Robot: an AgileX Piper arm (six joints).
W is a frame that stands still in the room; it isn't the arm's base.
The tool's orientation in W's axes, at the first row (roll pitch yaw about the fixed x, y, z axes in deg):
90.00 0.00 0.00
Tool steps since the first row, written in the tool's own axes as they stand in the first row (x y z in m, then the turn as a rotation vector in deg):
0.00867 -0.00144 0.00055 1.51 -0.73 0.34
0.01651 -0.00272 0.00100 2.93 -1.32 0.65
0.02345 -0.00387 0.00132 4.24 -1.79 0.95
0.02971 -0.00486 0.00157 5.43 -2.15 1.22
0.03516 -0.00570 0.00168 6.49 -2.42 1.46
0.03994 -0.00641 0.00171 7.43 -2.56 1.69
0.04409 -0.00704 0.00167 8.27 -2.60 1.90
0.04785 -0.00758 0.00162 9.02 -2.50 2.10
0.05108 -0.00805 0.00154 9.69 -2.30 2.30
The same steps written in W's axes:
0.00867 -0.00055 -0.00144 1.51 -0.34 -0.73
0.01651 -0.00100 -0.00272 2.93 -0.65 -1.32
0.02345 -0.00132 -0.00387 4.24 -0.95 -1.79
0.02971 -0.00157 -0.00486 5.43 -1.22 -2.15
0.03516 -0.00168 -0.00570 6.49 -1.46 -2.42
0.03994 -0.00171 -0.00641 7.43 -1.69 -2.56
0.04409 -0.00167 -0.00704 8.27 -1.90 -2.60
0.04785 -0.00162 -0.00758 9.02 -2.10 -2.50
0.05108 -0.00154 -0.00805 9.69 -2.30 -2.30

